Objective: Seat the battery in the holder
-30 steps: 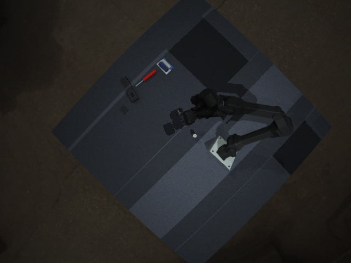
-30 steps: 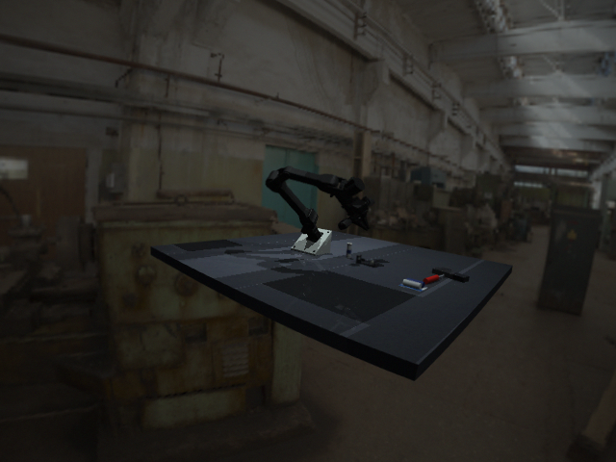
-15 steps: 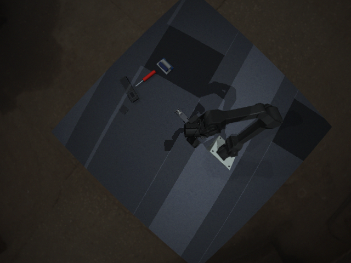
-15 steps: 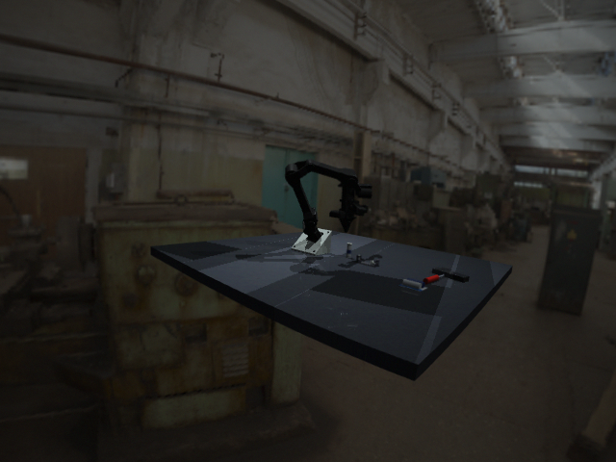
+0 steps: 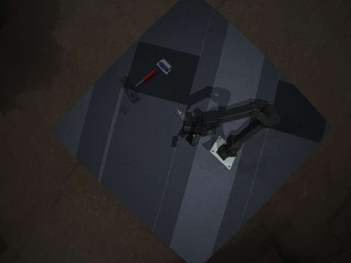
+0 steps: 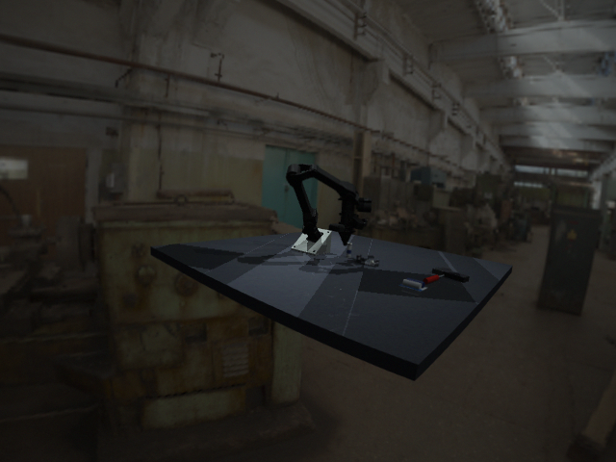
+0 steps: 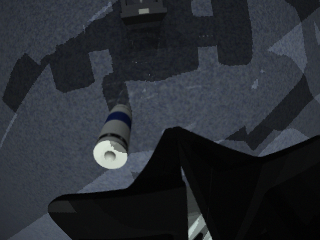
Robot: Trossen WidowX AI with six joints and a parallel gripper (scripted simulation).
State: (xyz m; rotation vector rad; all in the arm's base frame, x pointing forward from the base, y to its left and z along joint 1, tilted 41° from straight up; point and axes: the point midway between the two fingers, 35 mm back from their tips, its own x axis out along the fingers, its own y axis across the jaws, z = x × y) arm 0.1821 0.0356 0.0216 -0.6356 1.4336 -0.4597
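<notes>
My gripper tip is 10 mm past the battery, 40 mm to the right of it and 30 mm above it. Also, from my gripper tip: white box (430 mm ahead, 110 mm to the right, 50 mm below); red-handled screwdriver (440 mm ahead, 40 mm to the left, 50 mm below); dark square (390 mm ahead, 260 mm to the left, 60 mm below).
</notes>
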